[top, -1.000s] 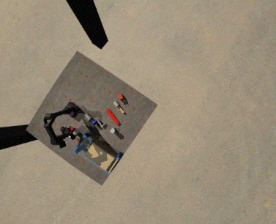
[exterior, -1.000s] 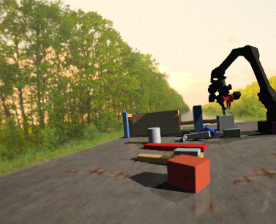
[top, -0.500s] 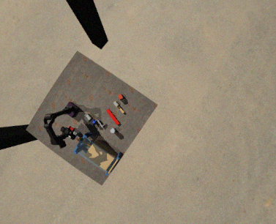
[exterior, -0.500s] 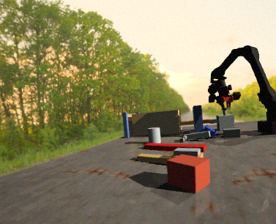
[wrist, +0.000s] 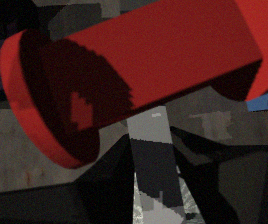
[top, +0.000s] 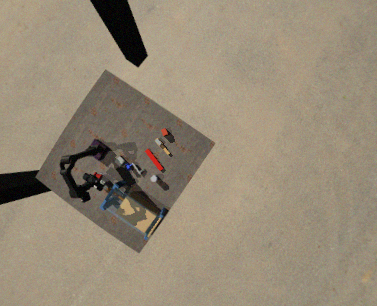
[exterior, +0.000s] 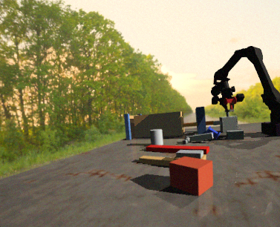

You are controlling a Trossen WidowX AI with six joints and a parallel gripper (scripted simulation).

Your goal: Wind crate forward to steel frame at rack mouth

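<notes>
My gripper tip is now 20 mm below the winch handle with red grip and 10 mm to the left of it. From my gripper tip the other things lie so: dark block (190 mm to the left, 100 mm below, 30 mm ahead); then red knob (50 mm above, 30 mm to the left); then winch (80 mm to the right, 80 mm below, 10 mm behind).
</notes>
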